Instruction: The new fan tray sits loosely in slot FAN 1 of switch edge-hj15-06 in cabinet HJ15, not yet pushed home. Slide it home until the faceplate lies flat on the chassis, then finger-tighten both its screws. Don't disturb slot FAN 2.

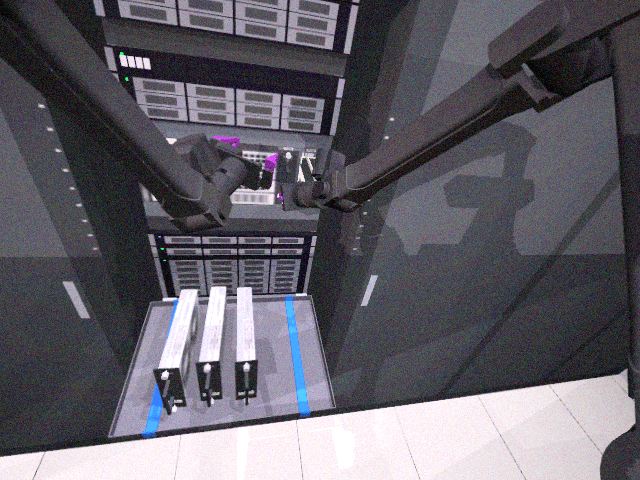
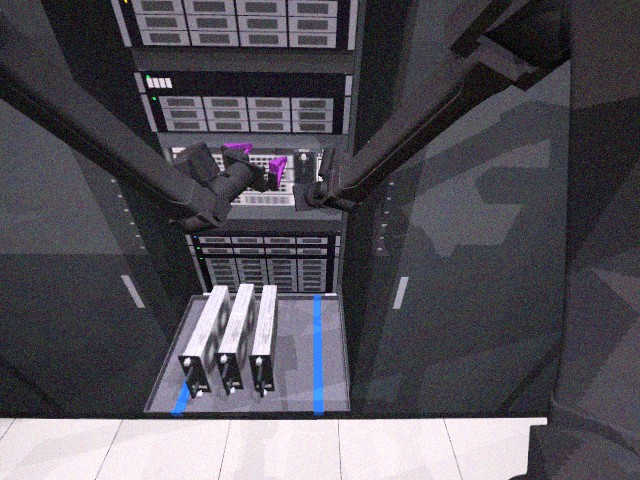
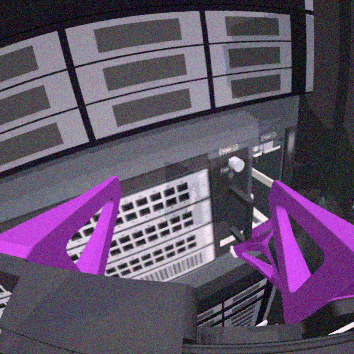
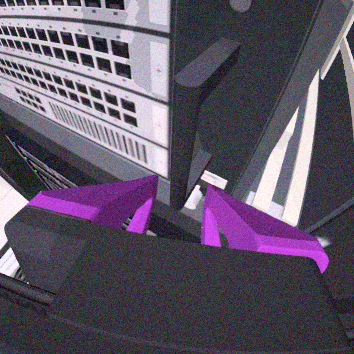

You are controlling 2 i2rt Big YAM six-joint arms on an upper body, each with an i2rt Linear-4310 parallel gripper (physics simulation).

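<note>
The fan tray's dark faceplate [image 3: 230, 207] [image 4: 246, 88] [image 1: 288, 167] [image 2: 304, 167] stands in slot FAN 1, right of the switch's port panel [image 3: 158, 218] [image 4: 88, 70]. Its upright handle [image 4: 189, 116] sticks out of the faceplate. A white top screw [image 3: 236, 164] [image 1: 288, 155] sits above the handle, and a pale lower screw [image 4: 194, 197] shows below it. My right gripper [image 4: 181, 189] [image 3: 241, 242] is open, with its fingers on either side of the handle's lower end and not touching it. My left gripper [image 3: 194, 185] [image 1: 249, 151] [image 2: 257, 156] is wide open and empty, left of the tray in front of the ports.
Slot FAN 2 [image 3: 268, 154] [image 4: 305, 140] lies just right of the tray, with pale rails showing. Drive-bay units fill the cabinet above and below. A pulled-out shelf [image 1: 270, 333] [image 2: 290, 352] below carries three spare fan trays [image 1: 210, 343] [image 2: 234, 333].
</note>
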